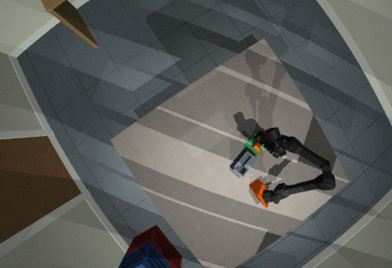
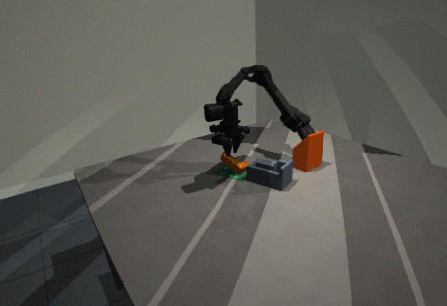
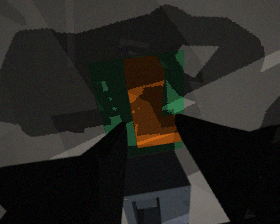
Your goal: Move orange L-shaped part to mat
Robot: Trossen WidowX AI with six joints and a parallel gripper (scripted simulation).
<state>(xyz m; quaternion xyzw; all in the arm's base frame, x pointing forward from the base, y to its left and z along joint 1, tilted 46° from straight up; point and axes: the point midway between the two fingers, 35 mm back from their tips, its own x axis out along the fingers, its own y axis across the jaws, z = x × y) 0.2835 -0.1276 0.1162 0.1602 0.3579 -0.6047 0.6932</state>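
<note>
My gripper tip is 2 cm past the orange L-shaped part, 1 cm to the right of it and 5 cm above it. Round my gripper tip: green mat (1 cm behind, 2 cm to the left, 9 cm below).
</note>
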